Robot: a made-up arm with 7 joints. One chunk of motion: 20 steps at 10 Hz.
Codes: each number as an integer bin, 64 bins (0 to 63) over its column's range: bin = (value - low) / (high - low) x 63, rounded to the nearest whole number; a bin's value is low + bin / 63 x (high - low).
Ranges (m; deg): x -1.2..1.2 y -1.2..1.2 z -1.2..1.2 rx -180..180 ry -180..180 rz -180..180
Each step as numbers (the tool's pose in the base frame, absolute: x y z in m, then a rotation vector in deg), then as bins.
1 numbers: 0.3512 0.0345 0.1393 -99.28 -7.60 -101.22
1 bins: 41 32 35 14 30 14
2 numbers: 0.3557 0.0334 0.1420 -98.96 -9.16 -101.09
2 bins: 41 32 35 14 30 14
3 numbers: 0.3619 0.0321 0.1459 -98.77 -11.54 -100.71
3 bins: 41 32 35 14 29 14
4 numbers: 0.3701 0.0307 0.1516 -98.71 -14.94 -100.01
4 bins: 41 32 35 14 29 14
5 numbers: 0.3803 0.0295 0.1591 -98.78 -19.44 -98.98
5 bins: 41 32 36 14 28 14
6 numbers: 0.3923 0.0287 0.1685 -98.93 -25.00 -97.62
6 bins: 42 32 36 14 27 14
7 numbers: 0.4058 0.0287 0.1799 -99.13 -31.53 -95.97
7 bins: 42 32 36 14 26 15
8 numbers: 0.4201 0.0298 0.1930 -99.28 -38.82 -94.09
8 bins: 43 32 37 14 25 15
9 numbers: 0.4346 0.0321 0.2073 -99.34 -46.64 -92.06
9 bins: 43 32 37 14 23 15
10 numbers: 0.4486 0.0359 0.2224 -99.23 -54.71 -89.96
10 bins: 43 32 37 14 22 16
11 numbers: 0.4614 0.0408 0.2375 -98.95 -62.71 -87.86
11 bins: 44 33 38 14 21 16
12 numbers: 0.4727 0.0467 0.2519 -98.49 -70.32 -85.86
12 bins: 44 33 38 14 19 16
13 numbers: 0.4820 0.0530 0.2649 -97.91 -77.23 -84.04
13 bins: 44 33 38 14 18 17
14 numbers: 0.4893 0.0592 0.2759 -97.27 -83.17 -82.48
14 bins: 44 33 39 14 17 17
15 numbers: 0.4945 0.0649 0.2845 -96.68 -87.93 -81.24
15 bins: 44 33 39 15 16 17
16 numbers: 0.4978 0.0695 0.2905 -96.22 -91.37 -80.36
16 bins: 45 33 39 15 16 17
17 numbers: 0.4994 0.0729 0.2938 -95.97 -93.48 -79.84
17 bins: 45 33 39 15 15 18
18 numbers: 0.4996 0.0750 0.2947 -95.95 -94.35 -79.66
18 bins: 45 33 39 15 15 18
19 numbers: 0.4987 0.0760 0.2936 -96.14 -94.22 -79.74
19 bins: 45 33 39 15 15 18
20 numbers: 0.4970 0.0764 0.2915 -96.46 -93.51 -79.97
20 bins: 45 34 39 15 15 18
